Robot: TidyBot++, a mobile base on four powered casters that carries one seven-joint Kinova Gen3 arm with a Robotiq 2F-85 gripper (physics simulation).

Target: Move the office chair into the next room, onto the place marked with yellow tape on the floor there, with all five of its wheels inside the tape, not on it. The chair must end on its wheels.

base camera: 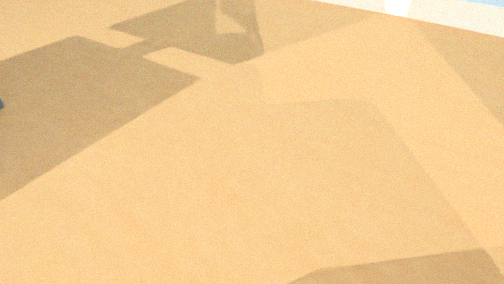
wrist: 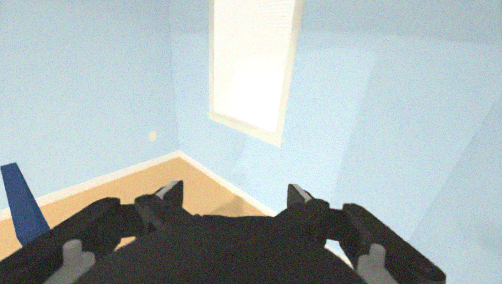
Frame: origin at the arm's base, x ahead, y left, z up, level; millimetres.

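Seen in the pictures: gripper, fingertip midpoint: (wrist: 236,193).
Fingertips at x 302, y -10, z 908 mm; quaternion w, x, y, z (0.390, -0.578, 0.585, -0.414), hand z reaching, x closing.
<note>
A point is followed by its place in that frame.
A dark blue slab-like part of the office chair (wrist: 25,207) @(x 597, y 562, z 583 mm) stands at the left edge of the wrist view, partly hidden behind the gripper's left finger. In the base camera view a tiny blue patch shows at the left edge; it is too small to tell what it is. The chair's wheels do not show in either view. My gripper (wrist: 236,193) @(x 302, y -10, z 908 mm) is open with nothing between its fingertips, and it is apart from the blue part. The yellow tape does not show in either view.
Light blue walls (wrist: 95,90) @(x 2038, y 1306, z 595 mm) meet in a corner ahead, with a white baseboard (wrist: 107,178) @(x 1960, y 1363, z -351 mm) along the tan floor (base camera: 210,175) @(x 430, y 39, z -397 mm) (wrist: 150,175) @(x 2109, y 967, z -397 mm). A bright window (wrist: 250,65) @(x 1780, y -106, z 933 mm) is in the right wall. Broad shadows lie across the floor. A baseboard (base camera: 450,22) @(x 1083, y -826, z -384 mm) crosses the base view's upper right.
</note>
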